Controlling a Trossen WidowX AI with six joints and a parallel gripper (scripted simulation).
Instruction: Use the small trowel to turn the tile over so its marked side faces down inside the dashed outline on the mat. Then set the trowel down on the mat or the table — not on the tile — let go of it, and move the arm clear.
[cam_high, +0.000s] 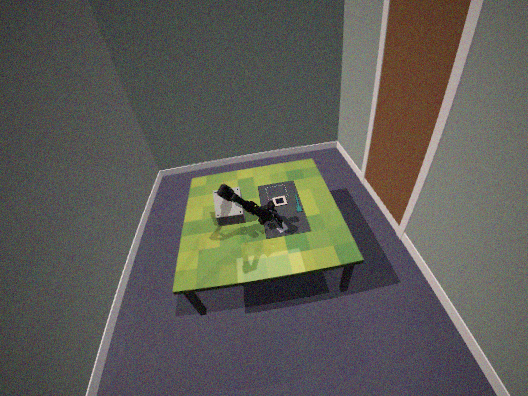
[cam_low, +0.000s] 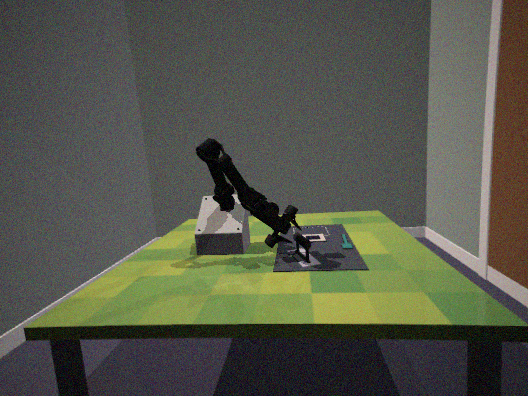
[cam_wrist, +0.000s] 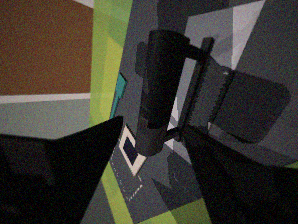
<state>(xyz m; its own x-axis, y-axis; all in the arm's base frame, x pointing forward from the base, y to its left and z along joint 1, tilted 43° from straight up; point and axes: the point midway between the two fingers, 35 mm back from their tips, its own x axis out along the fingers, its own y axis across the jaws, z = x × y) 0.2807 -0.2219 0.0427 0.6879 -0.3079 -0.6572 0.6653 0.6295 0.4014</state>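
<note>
Right now the dark mat is 9 cm ahead of my gripper tip, 17 cm to the left of it and 10 cm below it. Also, from my gripper tip: cream tile (8 cm ahead, 23 cm to the left, 8 cm below); then teal trowel (22 cm ahead, 14 cm to the left, 8 cm below).
</note>
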